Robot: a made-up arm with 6 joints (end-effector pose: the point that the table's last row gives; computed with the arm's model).
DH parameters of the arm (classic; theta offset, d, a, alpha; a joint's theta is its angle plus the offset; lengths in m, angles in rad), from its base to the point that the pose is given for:
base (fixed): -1.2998 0 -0.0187 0
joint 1: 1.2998 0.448 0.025 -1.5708
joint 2: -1.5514 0 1.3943 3.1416
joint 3: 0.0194 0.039 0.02 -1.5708
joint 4: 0 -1.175 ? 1.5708
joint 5: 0 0.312 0.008 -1.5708
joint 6: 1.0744 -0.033 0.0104 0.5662
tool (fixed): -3.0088 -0.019 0 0
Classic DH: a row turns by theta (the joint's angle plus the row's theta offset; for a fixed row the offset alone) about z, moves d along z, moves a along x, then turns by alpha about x.
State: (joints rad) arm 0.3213 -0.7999 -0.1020 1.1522 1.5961 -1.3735
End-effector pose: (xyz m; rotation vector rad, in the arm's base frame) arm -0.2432 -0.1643 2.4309 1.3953 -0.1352 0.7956
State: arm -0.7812 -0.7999 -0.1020 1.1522 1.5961 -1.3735
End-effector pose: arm -0.2752 0.1483 2.4309 1.0826 -0.8193 -0.1283
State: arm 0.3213 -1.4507 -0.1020 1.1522 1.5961 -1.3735
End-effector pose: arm -1.3232 -0.5238 1.8386 1.2970 -0.7106 1.2199
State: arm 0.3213 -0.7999 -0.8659 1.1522 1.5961 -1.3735
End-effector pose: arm 0.2307 -0.0066 1.6900 1.3701 0.5065 0.2563
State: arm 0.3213 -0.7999 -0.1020 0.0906 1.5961 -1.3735
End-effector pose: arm -0.0402 -0.3485 2.2706 2.3219 0.2839 1.1752
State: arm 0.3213 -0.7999 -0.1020 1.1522 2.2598 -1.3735
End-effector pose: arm -0.2486 -0.1892 2.4073 1.0027 0.0139 1.4072
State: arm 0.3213 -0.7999 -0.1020 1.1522 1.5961 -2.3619
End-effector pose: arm -0.2489 -0.1721 2.4407 1.1107 0.8389 0.4286
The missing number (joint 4, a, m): 0.023
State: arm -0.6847 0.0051 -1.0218 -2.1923 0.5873 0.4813
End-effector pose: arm 0.4221 -0.2054 0.6695 -0.6266 0.0828 1.8953
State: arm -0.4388 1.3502 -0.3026 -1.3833 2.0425 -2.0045
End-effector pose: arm 0.8543 -0.5544 -0.3795 -2.2843 1.0501 0.6922
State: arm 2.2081 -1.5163 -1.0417 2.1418 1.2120 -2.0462
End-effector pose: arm 0.0964 -0.4479 1.3027 0.3960 0.7191 1.4654
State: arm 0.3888 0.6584 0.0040 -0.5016 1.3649 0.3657
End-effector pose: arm 1.7902 0.3899 0.7629 1.5939 -0.9847 -1.3409
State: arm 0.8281 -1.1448 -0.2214 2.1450 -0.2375 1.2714
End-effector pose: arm -0.5906 -0.4208 2.1910 -1.1242 -2.6629 -0.2180
